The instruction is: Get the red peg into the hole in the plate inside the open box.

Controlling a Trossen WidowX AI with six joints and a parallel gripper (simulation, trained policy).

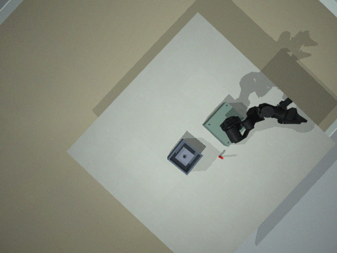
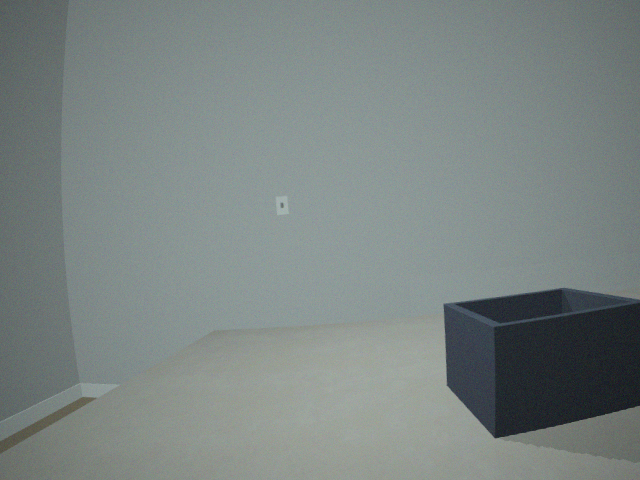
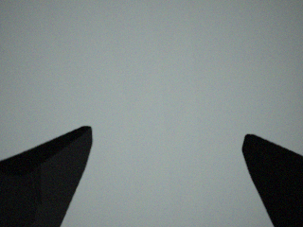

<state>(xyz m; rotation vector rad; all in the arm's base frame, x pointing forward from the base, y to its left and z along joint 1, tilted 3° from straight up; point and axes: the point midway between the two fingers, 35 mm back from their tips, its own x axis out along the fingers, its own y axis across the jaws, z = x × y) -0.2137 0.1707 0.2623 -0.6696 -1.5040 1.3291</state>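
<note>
My gripper tip is 39 cm short of the red peg, 7 cm to the left of it and 32 cm above it. The rest, counted from my gripper tip: dark blue box 56 cm ahead, 24 cm to the right, 33 cm below.
</note>
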